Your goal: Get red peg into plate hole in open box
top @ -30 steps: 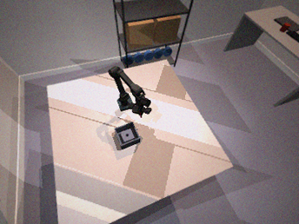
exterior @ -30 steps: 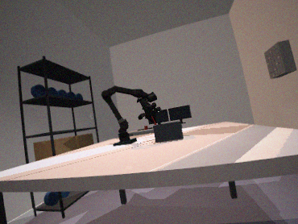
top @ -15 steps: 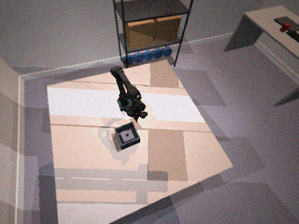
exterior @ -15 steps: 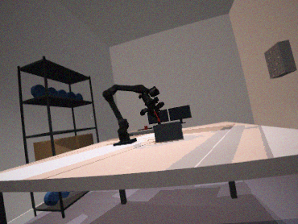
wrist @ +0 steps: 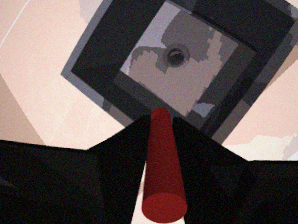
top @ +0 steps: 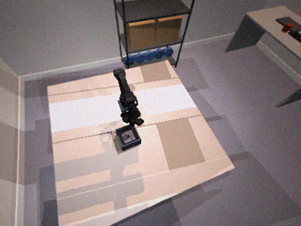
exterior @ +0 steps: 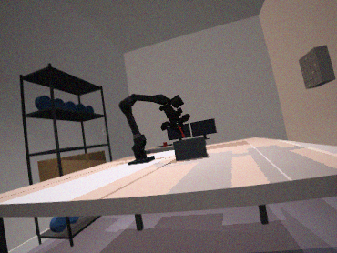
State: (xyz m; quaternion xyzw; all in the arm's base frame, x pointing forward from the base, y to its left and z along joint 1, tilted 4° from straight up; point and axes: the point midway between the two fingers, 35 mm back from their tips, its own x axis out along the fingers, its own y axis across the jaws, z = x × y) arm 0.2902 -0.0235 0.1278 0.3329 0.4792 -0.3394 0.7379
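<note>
Right now my gripper tip is 2 cm below the red peg, 1 cm to the right of it and 1 cm past it. Round my gripper tip: dark box 11 cm below, 5 cm to the right, 4 cm ahead; then plate 9 cm below, 5 cm to the right, 4 cm ahead.
</note>
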